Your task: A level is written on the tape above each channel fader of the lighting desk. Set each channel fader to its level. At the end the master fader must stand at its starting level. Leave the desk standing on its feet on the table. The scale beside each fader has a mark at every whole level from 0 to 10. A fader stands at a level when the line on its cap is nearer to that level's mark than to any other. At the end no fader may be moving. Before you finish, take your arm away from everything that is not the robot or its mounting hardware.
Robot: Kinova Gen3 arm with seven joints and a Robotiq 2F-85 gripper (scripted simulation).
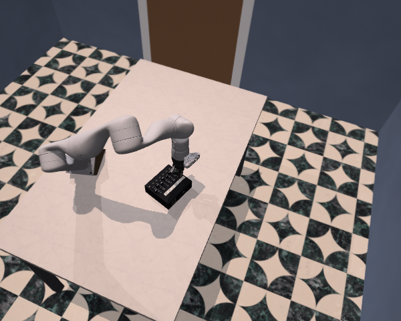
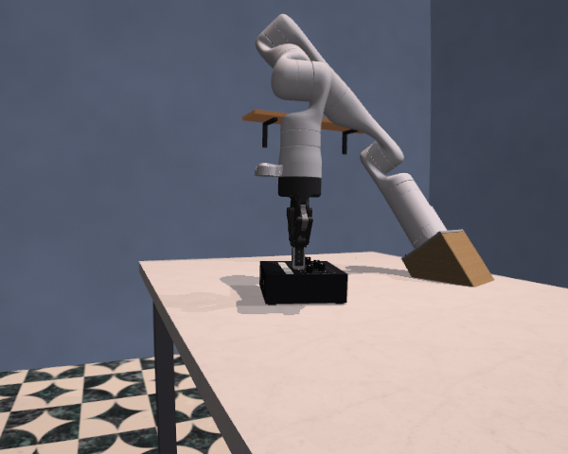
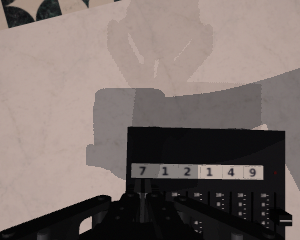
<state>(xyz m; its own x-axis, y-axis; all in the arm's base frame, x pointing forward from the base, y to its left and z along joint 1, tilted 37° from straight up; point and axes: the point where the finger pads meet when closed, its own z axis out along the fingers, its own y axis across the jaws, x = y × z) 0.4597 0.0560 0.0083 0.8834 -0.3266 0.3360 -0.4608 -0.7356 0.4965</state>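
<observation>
Right now the channel 1 cap is 2 cm below my hand, 2 cm behind it and 1 cm to the left of it. Also, from my hand: channel 2 cap (5 cm behind, 2 cm below); channel 4 cap (7 cm behind, 4 cm to the right, 2 cm below); channel 3 cap (6 cm behind, 2 cm to the right, 2 cm below).
</observation>
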